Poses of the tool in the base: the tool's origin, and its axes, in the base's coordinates. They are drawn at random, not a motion.
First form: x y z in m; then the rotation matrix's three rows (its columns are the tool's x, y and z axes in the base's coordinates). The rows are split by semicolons.
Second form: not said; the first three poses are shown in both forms.
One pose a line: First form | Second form
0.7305 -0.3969 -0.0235; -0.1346 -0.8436 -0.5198; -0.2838 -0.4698 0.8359; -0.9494 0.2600 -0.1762 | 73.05 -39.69 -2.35; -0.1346 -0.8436 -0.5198; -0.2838 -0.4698 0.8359; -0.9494 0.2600 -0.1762
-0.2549 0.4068 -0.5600; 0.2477 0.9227 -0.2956; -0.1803 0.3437 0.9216; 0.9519 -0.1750 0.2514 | -25.49 40.68 -56.00; 0.2477 0.9227 -0.2956; -0.1803 0.3437 0.9216; 0.9519 -0.1750 0.2514
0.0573 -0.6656 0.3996; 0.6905 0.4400 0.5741; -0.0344 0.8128 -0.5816; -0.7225 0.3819 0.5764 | 5.73 -66.56 39.96; 0.6905 0.4400 0.5741; -0.0344 0.8128 -0.5816; -0.7225 0.3819 0.5764
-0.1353 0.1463 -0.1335; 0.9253 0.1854 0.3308; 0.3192 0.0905 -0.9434; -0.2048 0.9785 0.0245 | -13.53 14.63 -13.35; 0.9253 0.1854 0.3308; 0.3192 0.0905 -0.9434; -0.2048 0.9785 0.0245
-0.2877 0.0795 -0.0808; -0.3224 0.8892 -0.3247; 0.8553 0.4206 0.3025; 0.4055 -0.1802 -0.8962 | -28.77 7.95 -8.08; -0.3224 0.8892 -0.3247; 0.8553 0.4206 0.3025; 0.4055 -0.1802 -0.8962
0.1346 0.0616 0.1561; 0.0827 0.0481 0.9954; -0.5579 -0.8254 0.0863; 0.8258 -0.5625 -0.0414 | 13.46 6.16 15.61; 0.0827 0.0481 0.9954; -0.5579 -0.8254 0.0863; 0.8258 -0.5625 -0.0414
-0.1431 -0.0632 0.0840; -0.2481 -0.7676 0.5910; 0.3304 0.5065 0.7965; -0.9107 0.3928 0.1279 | -14.31 -6.32 8.40; -0.2481 -0.7676 0.5910; 0.3304 0.5065 0.7965; -0.9107 0.3928 0.1279
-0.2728 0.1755 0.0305; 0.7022 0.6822 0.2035; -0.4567 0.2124 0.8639; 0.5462 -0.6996 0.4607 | -27.28 17.55 3.05; 0.7022 0.6822 0.2035; -0.4567 0.2124 0.8639; 0.5462 -0.6996 0.4607
